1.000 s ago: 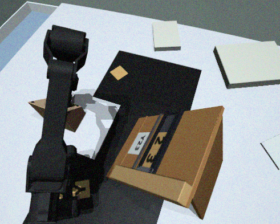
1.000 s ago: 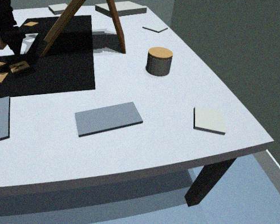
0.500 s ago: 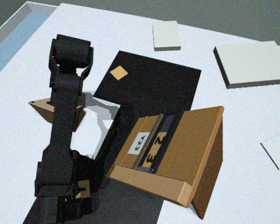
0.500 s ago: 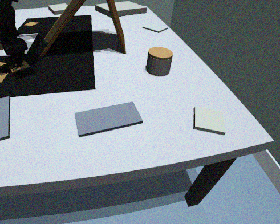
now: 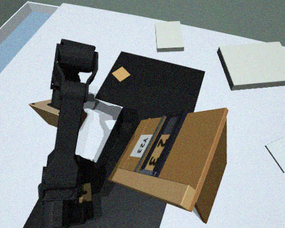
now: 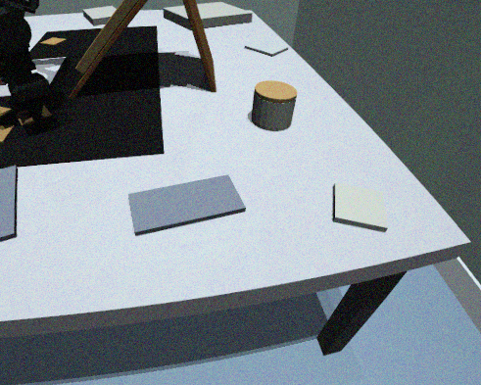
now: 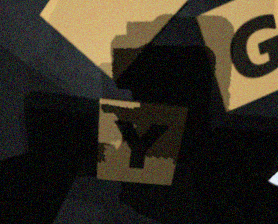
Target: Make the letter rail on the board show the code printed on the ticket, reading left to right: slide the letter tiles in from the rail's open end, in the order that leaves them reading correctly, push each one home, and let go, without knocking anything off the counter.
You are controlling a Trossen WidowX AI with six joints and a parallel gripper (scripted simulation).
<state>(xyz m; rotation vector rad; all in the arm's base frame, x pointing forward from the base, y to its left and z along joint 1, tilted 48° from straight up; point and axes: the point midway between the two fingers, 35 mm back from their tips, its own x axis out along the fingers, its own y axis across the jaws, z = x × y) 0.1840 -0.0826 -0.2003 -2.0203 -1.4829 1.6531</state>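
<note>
My gripper tip is now 210 mm to the right of the letter tile, 180 mm short of it and 150 mm below it. The rest, counted from my gripper tip: white ticket: 200 mm to the left, 120 mm ahead, 70 mm above; lidded cylinder: 480 mm ahead, 40 mm to the right, 30 mm above; blank tile: 70 mm to the right, 50 mm behind.
</note>
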